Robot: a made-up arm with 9 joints. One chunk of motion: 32 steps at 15 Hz.
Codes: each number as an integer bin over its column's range. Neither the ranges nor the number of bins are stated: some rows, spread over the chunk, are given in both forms.
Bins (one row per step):
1: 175 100 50 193 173 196 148 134 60
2: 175 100 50 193 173 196 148 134 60
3: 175 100 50 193 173 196 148 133 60
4: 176 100 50 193 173 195 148 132 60
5: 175 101 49 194 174 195 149 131 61
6: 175 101 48 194 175 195 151 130 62
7: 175 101 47 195 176 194 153 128 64
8: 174 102 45 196 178 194 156 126 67
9: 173 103 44 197 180 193 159 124 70
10: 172 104 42 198 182 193 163 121 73
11: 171 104 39 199 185 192 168 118 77
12: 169 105 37 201 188 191 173 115 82
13: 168 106 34 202 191 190 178 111 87
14: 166 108 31 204 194 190 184 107 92
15: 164 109 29 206 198 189 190 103 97
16: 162 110 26 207 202 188 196 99 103
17: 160 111 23 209 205 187 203 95 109
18: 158 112 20 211 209 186 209 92 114
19: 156 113 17 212 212 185 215 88 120
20: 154 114 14 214 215 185 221 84 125
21: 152 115 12 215 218 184 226 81 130
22: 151 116 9 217 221 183 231 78 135
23: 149 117 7 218 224 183 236 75 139
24: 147 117 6 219 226 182 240 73 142
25: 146 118 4 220 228 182 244 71 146
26: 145 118 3 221 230 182 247 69 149
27: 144 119 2 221 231 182 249 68 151
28: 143 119 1 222 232 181 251 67 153
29: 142 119 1 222 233 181 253 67 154
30: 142 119 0 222 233 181 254 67 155
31: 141 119 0 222 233 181 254 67 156
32: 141 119 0 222 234 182 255 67 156
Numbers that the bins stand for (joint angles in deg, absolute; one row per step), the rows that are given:
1: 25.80 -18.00 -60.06 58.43 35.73 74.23 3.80 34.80 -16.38
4: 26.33 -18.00 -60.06 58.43 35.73 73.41 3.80 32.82 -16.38
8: 25.26 -15.81 -63.00 60.37 41.17 72.59 7.07 26.87 -13.34
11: 23.65 -13.63 -66.52 62.31 48.78 70.95 11.98 18.95 -9.01
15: 19.89 -8.17 -72.38 66.84 62.92 68.49 20.98 4.08 -0.33
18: 16.67 -4.89 -77.66 70.08 74.88 66.03 28.75 -6.82 7.04
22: 12.91 -0.52 -84.11 73.96 87.93 63.57 37.74 -20.69 16.15
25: 10.22 1.66 -87.04 75.90 95.55 62.75 43.06 -27.63 20.92
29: 8.07 2.75 -88.80 77.19 100.98 61.93 46.74 -31.59 24.39
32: 7.54 2.75 -89.39 77.19 102.07 62.75 47.56 -31.59 25.26
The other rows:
2: 25.80 -18.00 -60.06 58.43 35.73 74.23 3.80 34.80 -16.38
3: 25.80 -18.00 -60.06 58.43 35.73 74.23 3.80 33.81 -16.38
5: 25.80 -16.90 -60.65 59.07 36.82 73.41 4.21 31.83 -15.95
6: 25.80 -16.90 -61.24 59.07 37.91 73.41 5.03 30.84 -15.51
7: 25.80 -16.90 -61.82 59.72 39.00 72.59 5.84 28.86 -14.64
9: 24.72 -14.72 -63.58 61.02 43.35 71.77 8.30 24.89 -12.04
10: 24.18 -13.63 -64.76 61.66 45.52 71.77 9.93 21.92 -10.74
12: 22.57 -12.54 -67.69 63.60 52.05 70.13 14.02 15.97 -6.84
13: 22.04 -11.44 -69.45 64.25 55.31 69.31 16.07 12.01 -4.67
14: 20.96 -9.26 -71.21 65.55 58.57 69.31 18.52 8.05 -2.50
16: 18.81 -7.08 -74.14 67.49 67.27 67.67 23.43 0.12 2.27
17: 17.74 -5.98 -75.90 68.78 70.53 66.85 26.29 -3.84 4.87
19: 15.59 -3.80 -79.42 70.72 78.15 65.21 31.20 -10.78 9.64
20: 14.52 -2.71 -81.18 72.02 81.41 65.21 33.65 -14.74 11.81
21: 13.44 -1.62 -82.35 72.66 84.67 64.39 35.70 -17.72 13.98
23: 11.83 0.57 -85.28 74.61 91.20 63.57 39.79 -23.66 17.88
24: 10.76 0.57 -85.87 75.25 93.37 62.75 41.43 -25.64 19.18
26: 9.68 1.66 -87.63 76.55 97.72 62.75 44.29 -29.61 22.22
27: 9.15 2.75 -88.22 76.55 98.81 62.75 45.11 -30.60 23.09
28: 8.61 2.75 -88.80 77.19 99.90 61.93 45.92 -31.59 23.95
30: 8.07 2.75 -89.39 77.19 100.98 61.93 47.15 -31.59 24.82
31: 7.54 2.75 -89.39 77.19 100.98 61.93 47.15 -31.59 25.26

